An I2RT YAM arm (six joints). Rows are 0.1 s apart.
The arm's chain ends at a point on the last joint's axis. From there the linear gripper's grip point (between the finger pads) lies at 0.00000 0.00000 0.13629 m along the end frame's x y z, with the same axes.
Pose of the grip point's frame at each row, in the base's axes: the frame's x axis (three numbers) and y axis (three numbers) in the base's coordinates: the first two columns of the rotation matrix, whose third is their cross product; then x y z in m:
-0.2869 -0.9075 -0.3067 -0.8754 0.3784 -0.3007 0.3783 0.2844 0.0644
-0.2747 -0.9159 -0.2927 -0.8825 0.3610 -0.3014 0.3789 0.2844 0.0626
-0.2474 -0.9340 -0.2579 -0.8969 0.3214 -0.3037 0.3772 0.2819 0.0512
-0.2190 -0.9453 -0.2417 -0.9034 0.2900 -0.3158 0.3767 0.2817 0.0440
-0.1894 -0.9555 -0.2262 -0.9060 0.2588 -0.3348 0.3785 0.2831 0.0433
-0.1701 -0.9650 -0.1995 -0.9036 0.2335 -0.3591 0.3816 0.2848 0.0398
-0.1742 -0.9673 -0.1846 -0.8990 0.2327 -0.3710 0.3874 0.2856 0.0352
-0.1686 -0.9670 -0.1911 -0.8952 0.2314 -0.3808 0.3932 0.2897 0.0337
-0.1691 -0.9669 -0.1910 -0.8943 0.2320 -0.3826 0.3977 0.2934 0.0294
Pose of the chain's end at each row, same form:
-0.2869 -0.9075 -0.3067 -0.8754 0.3784 -0.3007 0.3253 0.2596 0.1875
-0.2747 -0.9159 -0.2927 -0.8825 0.3610 -0.3014 0.3269 0.2605 0.1863
-0.2474 -0.9340 -0.2579 -0.8969 0.3214 -0.3037 0.3272 0.2606 0.1762
-0.2190 -0.9453 -0.2417 -0.9034 0.2900 -0.3158 0.3265 0.2614 0.1690
-0.1894 -0.9555 -0.2262 -0.9060 0.2588 -0.3348 0.3269 0.2638 0.1680
-0.1701 -0.9650 -0.1995 -0.9036 0.2335 -0.3591 0.3280 0.2686 0.1641
-0.1742 -0.9673 -0.1846 -0.8990 0.2327 -0.3710 0.3326 0.2718 0.1592
-0.1686 -0.9670 -0.1911 -0.8952 0.2314 -0.3808 0.3370 0.2751 0.1570
-0.1691 -0.9669 -0.1910 -0.8943 0.2320 -0.3826 0.3412 0.2789 0.1526

